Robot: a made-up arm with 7 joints. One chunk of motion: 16 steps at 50 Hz.
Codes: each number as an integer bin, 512 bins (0 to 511) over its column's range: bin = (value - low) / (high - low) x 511, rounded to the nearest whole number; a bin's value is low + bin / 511 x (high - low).
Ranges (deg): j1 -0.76..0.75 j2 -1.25..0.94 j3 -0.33..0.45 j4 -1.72..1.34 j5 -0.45..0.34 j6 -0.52..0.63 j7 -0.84..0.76
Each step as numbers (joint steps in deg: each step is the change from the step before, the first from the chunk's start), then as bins.
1 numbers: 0.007 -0.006 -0.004 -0.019 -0.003 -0.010 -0.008
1 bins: 260 290 214 284 289 227 266
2 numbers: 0.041 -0.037 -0.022 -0.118 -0.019 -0.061 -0.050
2 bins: 271 283 202 268 279 204 252
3 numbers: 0.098 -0.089 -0.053 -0.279 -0.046 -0.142 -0.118
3 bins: 290 271 181 241 261 168 231
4 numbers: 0.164 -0.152 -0.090 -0.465 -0.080 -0.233 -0.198
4 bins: 313 256 157 210 239 128 205
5 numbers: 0.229 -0.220 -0.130 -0.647 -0.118 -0.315 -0.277
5 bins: 335 240 131 179 215 91 180
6 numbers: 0.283 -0.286 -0.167 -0.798 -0.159 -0.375 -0.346
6 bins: 353 225 107 154 188 64 158
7 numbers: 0.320 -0.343 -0.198 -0.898 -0.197 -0.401 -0.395
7 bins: 365 212 86 137 164 53 142
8 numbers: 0.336 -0.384 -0.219 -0.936 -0.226 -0.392 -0.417
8 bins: 371 202 73 131 145 57 135
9 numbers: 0.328 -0.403 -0.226 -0.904 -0.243 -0.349 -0.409
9 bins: 368 198 68 136 134 76 138
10 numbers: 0.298 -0.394 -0.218 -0.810 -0.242 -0.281 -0.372
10 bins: 358 200 73 152 135 106 149
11 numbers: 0.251 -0.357 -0.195 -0.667 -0.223 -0.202 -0.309
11 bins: 342 208 88 176 147 141 170
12 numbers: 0.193 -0.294 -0.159 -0.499 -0.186 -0.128 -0.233
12 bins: 323 223 112 204 171 174 194
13 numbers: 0.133 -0.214 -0.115 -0.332 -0.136 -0.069 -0.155
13 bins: 302 242 141 232 203 200 219
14 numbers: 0.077 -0.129 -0.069 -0.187 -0.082 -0.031 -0.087
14 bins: 283 262 171 256 238 217 240
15 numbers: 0.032 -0.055 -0.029 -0.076 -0.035 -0.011 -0.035
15 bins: 268 279 197 275 268 226 257
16 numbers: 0.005 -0.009 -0.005 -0.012 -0.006 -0.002 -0.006
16 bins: 259 290 213 285 287 230 266
